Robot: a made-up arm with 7 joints. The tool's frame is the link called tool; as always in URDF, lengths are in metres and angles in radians. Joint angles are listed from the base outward.
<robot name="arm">
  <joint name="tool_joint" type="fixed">
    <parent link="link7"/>
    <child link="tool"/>
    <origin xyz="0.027 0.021 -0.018" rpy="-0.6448 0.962 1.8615"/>
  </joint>
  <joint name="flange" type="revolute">
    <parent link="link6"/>
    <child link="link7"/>
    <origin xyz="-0.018 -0.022 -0.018" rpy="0 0 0"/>
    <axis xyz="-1 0 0"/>
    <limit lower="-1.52" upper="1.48"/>
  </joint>
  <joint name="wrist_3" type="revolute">
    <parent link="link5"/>
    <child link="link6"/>
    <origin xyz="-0.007 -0.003 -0.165" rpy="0 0 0"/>
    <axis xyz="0 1 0"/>
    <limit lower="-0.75" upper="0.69"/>
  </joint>
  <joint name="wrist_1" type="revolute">
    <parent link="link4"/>
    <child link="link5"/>
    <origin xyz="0.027 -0.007 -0.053" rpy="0 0 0"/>
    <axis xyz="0 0 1"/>
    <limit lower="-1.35" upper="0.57"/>
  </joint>
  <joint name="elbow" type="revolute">
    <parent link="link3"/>
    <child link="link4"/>
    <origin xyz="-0.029 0.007 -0.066" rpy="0 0 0"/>
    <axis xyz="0 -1 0"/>
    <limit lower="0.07" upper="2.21"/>
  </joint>
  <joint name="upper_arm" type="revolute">
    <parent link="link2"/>
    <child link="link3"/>
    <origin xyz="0.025 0.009 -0.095" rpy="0 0 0"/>
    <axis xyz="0 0 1"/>
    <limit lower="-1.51" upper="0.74"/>
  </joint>
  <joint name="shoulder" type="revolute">
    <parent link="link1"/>
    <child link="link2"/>
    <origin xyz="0.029 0.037 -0.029" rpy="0 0 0"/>
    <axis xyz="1 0 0"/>
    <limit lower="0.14" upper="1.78"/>
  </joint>
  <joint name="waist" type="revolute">
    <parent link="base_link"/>
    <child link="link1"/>
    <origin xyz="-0.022 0.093 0.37" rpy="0 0 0"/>
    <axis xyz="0 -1 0"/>
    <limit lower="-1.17" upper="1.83"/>
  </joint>
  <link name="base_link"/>
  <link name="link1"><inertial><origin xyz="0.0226 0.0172 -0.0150"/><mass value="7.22"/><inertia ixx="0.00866" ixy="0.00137" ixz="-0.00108" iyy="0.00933" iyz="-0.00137" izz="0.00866"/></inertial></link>
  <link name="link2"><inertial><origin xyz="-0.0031 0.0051 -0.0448"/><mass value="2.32"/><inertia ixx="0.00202" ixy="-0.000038" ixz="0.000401" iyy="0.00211" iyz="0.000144" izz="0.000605"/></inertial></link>
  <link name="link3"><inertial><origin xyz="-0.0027 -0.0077 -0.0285"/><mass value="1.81"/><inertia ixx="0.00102" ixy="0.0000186" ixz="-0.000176" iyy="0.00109" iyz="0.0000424" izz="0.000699"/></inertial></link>
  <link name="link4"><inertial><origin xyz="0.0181 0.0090 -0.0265"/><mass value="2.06"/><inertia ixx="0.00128" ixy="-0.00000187" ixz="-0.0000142" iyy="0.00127" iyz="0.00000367" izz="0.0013"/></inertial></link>
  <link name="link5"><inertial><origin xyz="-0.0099 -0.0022 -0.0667"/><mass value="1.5"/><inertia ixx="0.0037" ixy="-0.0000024" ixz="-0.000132" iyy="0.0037" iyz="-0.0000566" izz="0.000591"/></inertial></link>
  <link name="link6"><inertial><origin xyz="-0.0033 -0.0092 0.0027"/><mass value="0.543"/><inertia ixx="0.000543" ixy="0" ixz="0" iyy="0.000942" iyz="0" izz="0.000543"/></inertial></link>
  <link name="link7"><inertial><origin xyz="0.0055 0.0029 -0.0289"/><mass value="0.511"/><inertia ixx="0.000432" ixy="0" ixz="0" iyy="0.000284" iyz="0" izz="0.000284"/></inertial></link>
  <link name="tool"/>
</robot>
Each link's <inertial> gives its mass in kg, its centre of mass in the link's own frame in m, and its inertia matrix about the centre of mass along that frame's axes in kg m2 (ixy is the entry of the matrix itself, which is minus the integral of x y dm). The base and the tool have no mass. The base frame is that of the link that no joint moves.
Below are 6 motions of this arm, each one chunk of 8 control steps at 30 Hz.
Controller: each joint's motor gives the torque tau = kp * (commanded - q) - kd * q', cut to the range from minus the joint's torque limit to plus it. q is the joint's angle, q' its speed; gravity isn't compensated. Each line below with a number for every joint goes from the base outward.
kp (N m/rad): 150 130 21 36 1.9 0.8 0.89
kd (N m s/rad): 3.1 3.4 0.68 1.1 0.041 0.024 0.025
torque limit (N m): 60 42 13 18 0.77 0.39 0.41
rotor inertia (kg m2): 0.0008 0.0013 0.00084 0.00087 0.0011 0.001 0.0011
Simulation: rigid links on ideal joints. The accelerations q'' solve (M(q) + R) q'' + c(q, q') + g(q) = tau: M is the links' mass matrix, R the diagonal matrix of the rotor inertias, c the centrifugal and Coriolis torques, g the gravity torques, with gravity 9.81 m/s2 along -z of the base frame. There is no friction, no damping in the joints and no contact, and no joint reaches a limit. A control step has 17 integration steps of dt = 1/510 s. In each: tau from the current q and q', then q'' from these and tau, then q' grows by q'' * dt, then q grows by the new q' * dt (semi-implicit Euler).
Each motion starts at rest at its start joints. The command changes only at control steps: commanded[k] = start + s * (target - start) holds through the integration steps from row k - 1 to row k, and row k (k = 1, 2, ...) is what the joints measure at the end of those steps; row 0 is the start. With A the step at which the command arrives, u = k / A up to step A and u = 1 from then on. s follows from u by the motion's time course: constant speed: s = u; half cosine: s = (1 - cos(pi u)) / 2; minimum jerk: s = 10 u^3 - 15 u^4 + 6 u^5; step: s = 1 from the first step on.
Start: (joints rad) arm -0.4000 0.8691 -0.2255 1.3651 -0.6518 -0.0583 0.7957
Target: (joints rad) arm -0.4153 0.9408 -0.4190 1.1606 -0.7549 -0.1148 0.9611
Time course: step
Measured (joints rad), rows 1 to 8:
1: -0.3862 0.8843 -0.3029 1.3022 -0.6826 -0.1179 0.7344
2: -0.3920 0.8950 -0.3968 1.2004 -0.7304 -0.2290 0.6890
3: -0.4241 0.8912 -0.4546 1.1165 -0.7486 -0.2932 0.7514
4: -0.4555 0.8816 -0.5031 1.0621 -0.7175 -0.2707 0.8993
5: -0.4729 0.8725 -0.5462 1.0398 -0.6552 -0.1907 1.0524
6: -0.4756 0.8665 -0.5706 1.0462 -0.5941 -0.1076 1.1391
7: -0.4662 0.8637 -0.5704 1.0706 -0.5581 -0.0663 1.1340
8: -0.4501 0.8641 -0.5496 1.1006 -0.5590 -0.0866 1.0548

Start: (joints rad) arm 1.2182 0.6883 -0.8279 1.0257 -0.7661 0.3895 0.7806
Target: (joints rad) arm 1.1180 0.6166 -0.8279 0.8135 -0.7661 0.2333 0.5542
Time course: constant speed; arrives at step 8
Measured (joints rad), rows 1 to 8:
1: 1.1876 0.6825 -0.8061 1.0249 -0.7877 0.3857 0.7603
2: 1.1408 0.6669 -0.8151 0.9907 -0.8034 0.3844 0.7054
3: 1.0976 0.6466 -0.8625 0.9270 -0.7561 0.3750 0.6617
4: 1.0573 0.6279 -0.9174 0.8615 -0.6396 0.3399 0.6749
5: 1.0208 0.6132 -0.9615 0.8092 -0.5025 0.2842 0.7486
6: 0.9922 0.6014 -0.9896 0.7732 -0.4059 0.2295 0.8417
7: 0.9750 0.5905 -1.0001 0.7506 -0.3819 0.1914 0.8986
8: 0.9693 0.5799 -0.9926 0.7352 -0.4212 0.1701 0.8859

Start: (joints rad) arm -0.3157 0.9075 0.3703 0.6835 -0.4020 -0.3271 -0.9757
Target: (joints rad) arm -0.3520 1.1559 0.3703 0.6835 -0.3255 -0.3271 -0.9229
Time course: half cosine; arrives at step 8
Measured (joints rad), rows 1 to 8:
1: -0.3173 0.8933 0.3668 0.6800 -0.3976 -0.3356 -0.9628
2: -0.3293 0.8770 0.3286 0.6681 -0.3440 -0.3557 -0.9238
3: -0.3491 0.8744 0.2728 0.6489 -0.2470 -0.3822 -0.8466
4: -0.3700 0.8900 0.2288 0.6290 -0.1587 -0.3931 -0.7428
5: -0.3862 0.9245 0.2107 0.6138 -0.1248 -0.3687 -0.6475
6: -0.3928 0.9731 0.2193 0.6052 -0.1508 -0.3129 -0.5923
7: -0.3892 1.0257 0.2493 0.6053 -0.2093 -0.2477 -0.5948
8: -0.3782 1.0702 0.2908 0.6170 -0.2693 -0.1985 -0.6580

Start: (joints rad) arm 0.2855 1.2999 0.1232 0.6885 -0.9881 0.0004 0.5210
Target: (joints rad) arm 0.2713 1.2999 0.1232 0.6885 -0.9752 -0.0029 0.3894
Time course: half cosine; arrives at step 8
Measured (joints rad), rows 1 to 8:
1: 0.2656 1.2830 0.1371 0.6883 -1.0024 0.0088 0.5041
2: 0.2449 1.2484 0.1146 0.6707 -0.9907 0.0288 0.4759
3: 0.2256 1.2128 0.0691 0.6443 -0.9050 0.0242 0.4838
4: 0.2086 1.1838 0.0284 0.6193 -0.7683 -0.0249 0.5463
5: 0.1961 1.1647 0.0014 0.6024 -0.6454 -0.1006 0.6399
6: 0.1901 1.1565 -0.0119 0.5985 -0.5923 -0.1714 0.7120
7: 0.1912 1.1586 -0.0132 0.6062 -0.6182 -0.2172 0.7212
8: 0.1978 1.1693 -0.0040 0.6191 -0.6904 -0.2333 0.6664

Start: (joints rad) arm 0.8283 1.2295 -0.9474 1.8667 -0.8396 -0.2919 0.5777
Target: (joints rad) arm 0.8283 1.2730 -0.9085 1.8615 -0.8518 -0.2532 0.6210
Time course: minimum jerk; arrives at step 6
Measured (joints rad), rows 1 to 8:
1: 0.7992 1.2195 -0.9400 1.8635 -0.8485 -0.2799 0.5757
2: 0.7719 1.2007 -0.9770 1.8461 -0.8277 -0.2543 0.5788
3: 0.7528 1.1963 -1.0341 1.8257 -0.7407 -0.2594 0.6086
4: 0.7407 1.2069 -1.0865 1.8085 -0.6246 -0.3096 0.6778
5: 0.7357 1.2213 -1.1224 1.7980 -0.5449 -0.3805 0.7691
6: 0.7365 1.2301 -1.1361 1.7960 -0.5376 -0.4392 0.8400
7: 0.7408 1.2319 -1.1267 1.8007 -0.5882 -0.4682 0.8579
8: 0.7470 1.2302 -1.1002 1.8078 -0.6563 -0.4639 0.8211

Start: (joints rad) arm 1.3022 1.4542 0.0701 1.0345 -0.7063 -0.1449 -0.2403
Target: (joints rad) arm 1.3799 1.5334 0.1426 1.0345 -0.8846 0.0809 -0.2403
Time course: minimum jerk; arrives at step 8
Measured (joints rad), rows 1 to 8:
1: 1.2810 1.4525 0.0885 1.0279 -0.7102 -0.1370 -0.2544
2: 1.2735 1.4422 0.0834 1.0067 -0.7133 -0.1000 -0.2776
3: 1.2742 1.4373 0.0601 0.9819 -0.6942 -0.0373 -0.2674
4: 1.2820 1.4406 0.0364 0.9622 -0.6648 0.0367 -0.2074
5: 1.2960 1.4516 0.0271 0.9516 -0.6502 0.1103 -0.1161
6: 1.3135 1.4687 0.0389 0.9498 -0.6673 0.1765 -0.0328
7: 1.3308 1.4887 0.0704 0.9541 -0.7182 0.2321 0.0027
8: 1.3451 1.5075 0.1142 0.9613 -0.7923 0.2788 -0.0286

